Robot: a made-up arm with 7 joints.
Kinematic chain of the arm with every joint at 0, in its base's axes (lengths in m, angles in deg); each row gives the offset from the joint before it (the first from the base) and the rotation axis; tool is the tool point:
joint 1: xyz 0 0 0 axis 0 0.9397 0.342
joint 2: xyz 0 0 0 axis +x
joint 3: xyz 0 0 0 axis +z
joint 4: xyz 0.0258 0 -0.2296 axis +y
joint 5: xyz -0.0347 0 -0.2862 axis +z
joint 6: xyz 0 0 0 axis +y
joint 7: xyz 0 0 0 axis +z
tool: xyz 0 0 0
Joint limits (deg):
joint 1: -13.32..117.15
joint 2: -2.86..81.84
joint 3: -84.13..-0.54
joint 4: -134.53..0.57
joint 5: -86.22..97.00
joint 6: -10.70..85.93
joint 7: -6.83..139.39
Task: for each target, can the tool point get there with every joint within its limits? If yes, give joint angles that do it. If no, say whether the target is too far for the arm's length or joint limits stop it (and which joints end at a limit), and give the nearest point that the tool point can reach.
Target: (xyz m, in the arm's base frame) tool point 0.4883 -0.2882 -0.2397
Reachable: no: too far | nearest point 0.3143 -0.1796 -0.2309 | short by 0.205 m
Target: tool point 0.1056 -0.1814 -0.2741
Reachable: yes | joints 26.46 12.72 -53.54 -110.80 -48.04 65.69 79.30
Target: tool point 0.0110 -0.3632 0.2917
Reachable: no: joint limits stop it (at a limit: joint 1, joint 2, joint 4) | nearest point 0.0551 -0.2523 -0.0279 | short by 0.341 m
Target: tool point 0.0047 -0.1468 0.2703
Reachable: no: joint limits stop it (at a limit: joint 1, joint 2, joint 4) | nearest point 0.0973 -0.2400 -0.0194 | short by 0.318 m
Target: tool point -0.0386 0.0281 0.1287
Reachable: no: joint limits stop it (at a limit: joint 1, joint 2, joint 3, joint 4) | nearest point -0.2327 -0.0985 0.0601 | short by 0.242 m
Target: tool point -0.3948 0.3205 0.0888
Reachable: yes | joints 100.46 68.83 -35.86 -26.02 -71.09 52.78 103.55
